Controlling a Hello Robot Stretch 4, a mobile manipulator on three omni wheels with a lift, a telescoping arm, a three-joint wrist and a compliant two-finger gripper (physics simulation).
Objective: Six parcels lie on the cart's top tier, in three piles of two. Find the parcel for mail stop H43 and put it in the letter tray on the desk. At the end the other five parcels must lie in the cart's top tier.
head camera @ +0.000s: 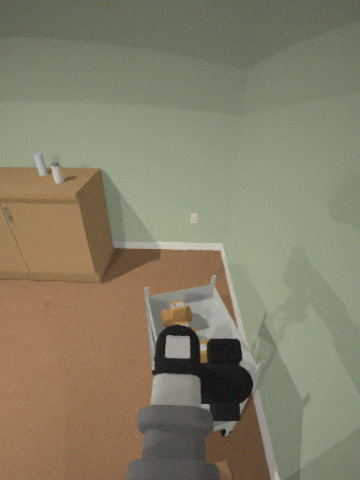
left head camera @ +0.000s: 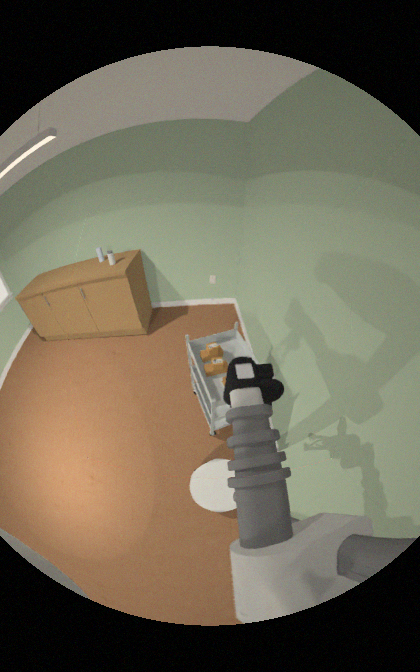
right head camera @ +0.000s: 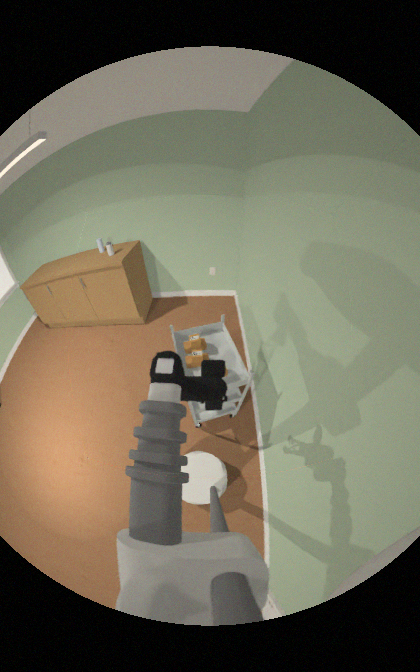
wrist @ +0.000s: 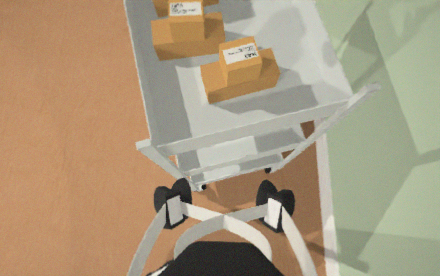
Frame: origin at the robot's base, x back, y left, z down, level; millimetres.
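Seen in the pictures: gripper, fingertip midpoint: [wrist: 224, 195].
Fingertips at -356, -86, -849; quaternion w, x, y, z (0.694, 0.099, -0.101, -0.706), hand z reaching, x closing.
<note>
Offsets run from my fingertips to a thing's top centre, as dx, dy, dz. "spot": to the spot under its first point.
The grey cart [head camera: 229, 320] [left head camera: 196, 372] [right head camera: 235, 351] [wrist: 137, 65] stands by the right wall with brown parcels in piles on its top tier. In the wrist view the nearest pile has a small labelled parcel {-224, -17, +112} [wrist: 241, 65] on a wider parcel {spot: -184, +26, +162} [wrist: 212, 90]. Left of it and farther back, another small labelled parcel {-303, +74, +112} [wrist: 187, 25] lies on a wider parcel [wrist: 162, 45]. Part of a third pile {spot: -371, +138, +189} [wrist: 161, 7] shows at the top edge. The labels are too blurred to read. My gripper [wrist: 224, 195] is open and empty, above and in front of the cart's near end. The desk and letter tray do not show.
A wooden cabinet [head camera: 50, 235] [left head camera: 100, 305] [right head camera: 95, 295] with two small containers on top stands at the back left. The green wall runs close along the cart's right side. My round white base [left head camera: 212, 485] [right head camera: 205, 477] is on the floor before the cart's near end.
</note>
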